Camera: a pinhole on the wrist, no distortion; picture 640 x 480 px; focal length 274.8 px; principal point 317.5 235.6 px. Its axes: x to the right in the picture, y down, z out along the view. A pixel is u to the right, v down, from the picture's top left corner.
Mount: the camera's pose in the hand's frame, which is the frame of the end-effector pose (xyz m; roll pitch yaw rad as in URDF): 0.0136 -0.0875 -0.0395 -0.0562 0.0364 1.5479
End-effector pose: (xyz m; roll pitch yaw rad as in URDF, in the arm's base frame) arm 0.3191 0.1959 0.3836 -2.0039 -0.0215 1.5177
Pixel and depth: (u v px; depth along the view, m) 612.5 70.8 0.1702
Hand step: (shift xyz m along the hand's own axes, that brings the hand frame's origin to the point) 0.1103 0.0993 0.1294
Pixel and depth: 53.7 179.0 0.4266
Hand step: 0.0683 -0.4824 0.4060
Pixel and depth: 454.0 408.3 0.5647
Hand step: -0.3655 0.2214 0.4938
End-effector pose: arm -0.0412 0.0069 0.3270 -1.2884 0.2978 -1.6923
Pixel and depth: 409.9 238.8 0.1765
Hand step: 0.0031 -0.0215 0.1343
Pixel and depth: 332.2 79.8 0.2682
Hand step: 0.1509 -0.0662 0.2361
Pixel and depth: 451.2 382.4 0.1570
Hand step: -0.0771 -0.0035 0.1097
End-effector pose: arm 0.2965 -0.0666 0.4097 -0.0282 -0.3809 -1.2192
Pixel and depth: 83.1 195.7 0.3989
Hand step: 0.0416 -0.4136 0.3741
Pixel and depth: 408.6 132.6 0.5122
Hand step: 0.1808 0.0974 0.4761
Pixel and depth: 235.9 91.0 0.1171
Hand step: 0.0678 -0.1191 0.0821
